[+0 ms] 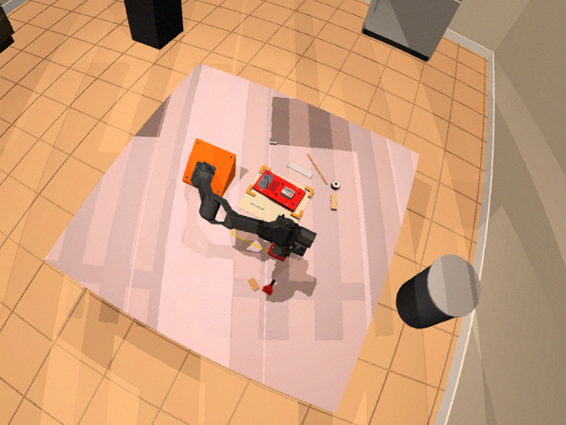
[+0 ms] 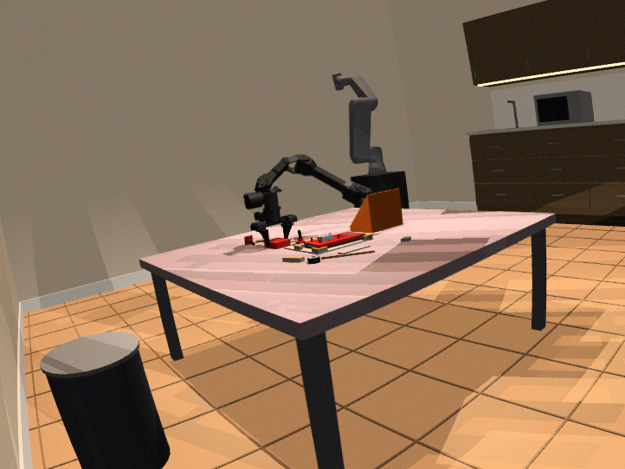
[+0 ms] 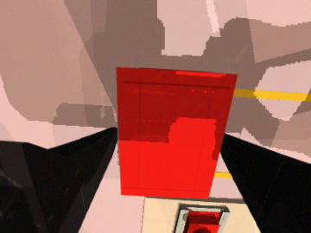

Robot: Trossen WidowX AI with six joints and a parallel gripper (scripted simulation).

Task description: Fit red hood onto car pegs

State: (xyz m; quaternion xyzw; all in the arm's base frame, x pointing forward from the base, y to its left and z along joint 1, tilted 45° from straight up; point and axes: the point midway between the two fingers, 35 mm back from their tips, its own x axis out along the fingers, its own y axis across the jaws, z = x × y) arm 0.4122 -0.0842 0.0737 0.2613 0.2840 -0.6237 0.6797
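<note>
My gripper tip is 22 cm to the right of the grey engine block, 8 cm past it and 1 cm below it. The rest, counted from my gripper tip: black ring: 38 cm to the left, 8 cm ahead; then wooden block: 18 cm to the right, 2 cm behind, 1 cm below; then red hood: 1 cm above.
</note>
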